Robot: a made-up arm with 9 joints.
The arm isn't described. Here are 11 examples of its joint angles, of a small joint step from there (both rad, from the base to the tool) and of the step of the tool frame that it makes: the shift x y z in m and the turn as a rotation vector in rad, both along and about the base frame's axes.
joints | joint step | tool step
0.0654 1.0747 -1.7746 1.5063 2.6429 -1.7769 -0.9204 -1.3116 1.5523 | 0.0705 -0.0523 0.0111 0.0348 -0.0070 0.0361 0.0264 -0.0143 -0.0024 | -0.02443 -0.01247 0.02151 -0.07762 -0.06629 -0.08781
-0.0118 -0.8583 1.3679 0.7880 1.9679 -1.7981 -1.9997 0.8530 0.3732 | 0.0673 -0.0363 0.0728 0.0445 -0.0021 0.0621 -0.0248 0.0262 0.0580 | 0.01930 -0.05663 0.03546 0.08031 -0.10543 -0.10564
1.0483 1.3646 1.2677 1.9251 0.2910 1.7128 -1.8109 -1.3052 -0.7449 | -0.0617 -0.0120 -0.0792 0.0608 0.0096 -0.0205 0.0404 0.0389 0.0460 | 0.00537 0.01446 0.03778 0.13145 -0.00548 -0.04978
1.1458 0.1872 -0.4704 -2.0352 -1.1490 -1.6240 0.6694 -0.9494 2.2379 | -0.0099 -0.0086 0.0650 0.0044 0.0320 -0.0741 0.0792 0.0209 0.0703 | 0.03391 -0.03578 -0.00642 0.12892 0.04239 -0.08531
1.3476 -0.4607 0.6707 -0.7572 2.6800 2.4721 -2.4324 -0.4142 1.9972 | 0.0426 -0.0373 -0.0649 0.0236 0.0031 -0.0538 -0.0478 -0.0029 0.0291 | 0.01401 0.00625 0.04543 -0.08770 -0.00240 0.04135
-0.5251 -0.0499 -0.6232 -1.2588 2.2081 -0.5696 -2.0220 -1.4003 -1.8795 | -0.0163 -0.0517 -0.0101 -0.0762 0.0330 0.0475 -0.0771 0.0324 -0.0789 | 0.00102 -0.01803 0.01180 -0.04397 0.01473 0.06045
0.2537 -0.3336 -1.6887 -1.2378 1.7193 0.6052 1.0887 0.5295 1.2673 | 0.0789 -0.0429 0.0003 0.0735 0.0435 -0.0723 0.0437 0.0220 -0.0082 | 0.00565 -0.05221 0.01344 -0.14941 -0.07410 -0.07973
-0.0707 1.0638 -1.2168 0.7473 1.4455 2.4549 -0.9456 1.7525 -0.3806 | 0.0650 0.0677 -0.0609 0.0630 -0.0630 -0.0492 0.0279 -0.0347 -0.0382 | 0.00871 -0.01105 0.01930 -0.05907 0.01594 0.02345
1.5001 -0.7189 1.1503 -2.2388 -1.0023 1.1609 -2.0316 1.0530 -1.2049 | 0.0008 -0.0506 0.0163 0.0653 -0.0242 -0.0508 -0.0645 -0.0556 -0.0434 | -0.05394 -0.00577 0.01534 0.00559 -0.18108 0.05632
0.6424 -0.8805 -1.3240 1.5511 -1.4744 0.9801 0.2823 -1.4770 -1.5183 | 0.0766 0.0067 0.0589 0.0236 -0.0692 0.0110 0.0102 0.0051 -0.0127 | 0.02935 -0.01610 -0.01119 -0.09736 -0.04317 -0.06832
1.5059 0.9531 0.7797 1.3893 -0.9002 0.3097 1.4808 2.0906 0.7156 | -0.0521 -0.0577 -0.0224 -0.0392 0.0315 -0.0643 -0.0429 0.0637 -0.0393 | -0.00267 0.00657 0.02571 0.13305 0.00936 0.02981
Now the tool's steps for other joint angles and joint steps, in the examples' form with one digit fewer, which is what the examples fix.
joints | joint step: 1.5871 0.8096 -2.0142 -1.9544 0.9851 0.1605 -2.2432 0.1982 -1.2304 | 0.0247 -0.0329 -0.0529 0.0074 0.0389 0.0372 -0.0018 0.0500 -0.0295
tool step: 0.0066 -0.0136 -0.0086 -0.0680 -0.0238 0.0218
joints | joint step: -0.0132 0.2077 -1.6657 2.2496 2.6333 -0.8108 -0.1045 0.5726 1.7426 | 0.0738 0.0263 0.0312 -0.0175 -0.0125 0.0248 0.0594 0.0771 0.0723
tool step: -0.0051 0.0147 -0.0044 -0.0147 -0.0602 0.0021
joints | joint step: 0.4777 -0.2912 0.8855 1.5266 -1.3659 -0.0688 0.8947 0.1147 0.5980 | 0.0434 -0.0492 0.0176 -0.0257 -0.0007 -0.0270 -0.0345 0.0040 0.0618
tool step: 0.0148 -0.0291 -0.0159 -0.0228 0.0530 -0.0269
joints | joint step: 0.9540 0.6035 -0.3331 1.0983 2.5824 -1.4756 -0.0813 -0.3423 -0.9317 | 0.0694 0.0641 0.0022 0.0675 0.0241 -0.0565 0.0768 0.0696 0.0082
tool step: -0.0091 0.0028 0.0384 -0.0548 -0.0326 -0.0201
